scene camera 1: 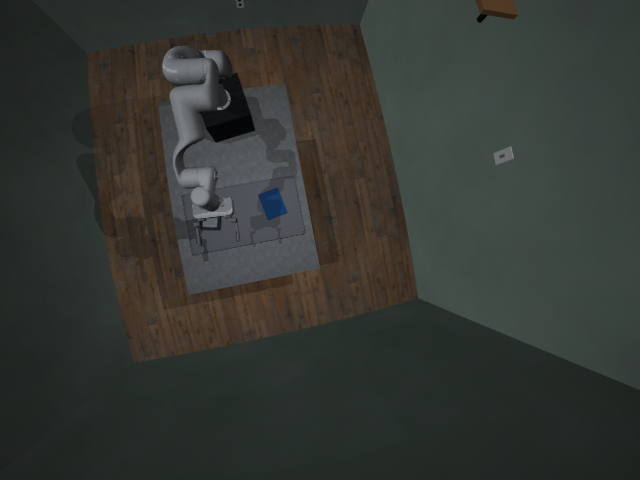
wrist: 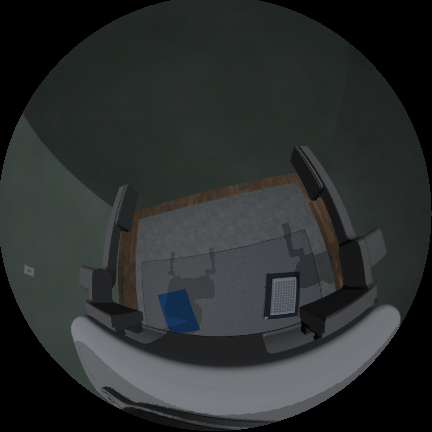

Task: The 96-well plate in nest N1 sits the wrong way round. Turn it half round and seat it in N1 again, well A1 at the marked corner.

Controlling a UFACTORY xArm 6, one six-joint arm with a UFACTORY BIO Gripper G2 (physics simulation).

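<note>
The white 96-well plate (scene camera 1: 210, 222) (wrist: 283, 296) sits in the dark frame of nest N1 (scene camera 1: 219, 226) (wrist: 269, 295), near the left end of the perforated board in the scene view. The gripper's white body covers part of the nest's surroundings there. The wells are too small to tell which corner is A1. A small light spot shows at one corner of the nest in the wrist view. My gripper (scene camera 1: 218, 242) (wrist: 216, 192) is open and empty, its fingers wide apart, high above the board and apart from the plate.
A blue rectangle (scene camera 1: 272, 203) (wrist: 178, 311) lies on the perforated board (scene camera 1: 242, 242) (wrist: 235, 285), toward its other end. The board lies on a grey table (scene camera 1: 248, 271) (wrist: 220, 225). The black robot base block (scene camera 1: 230, 126) stands behind it. Shadows of the arm fall on the board.
</note>
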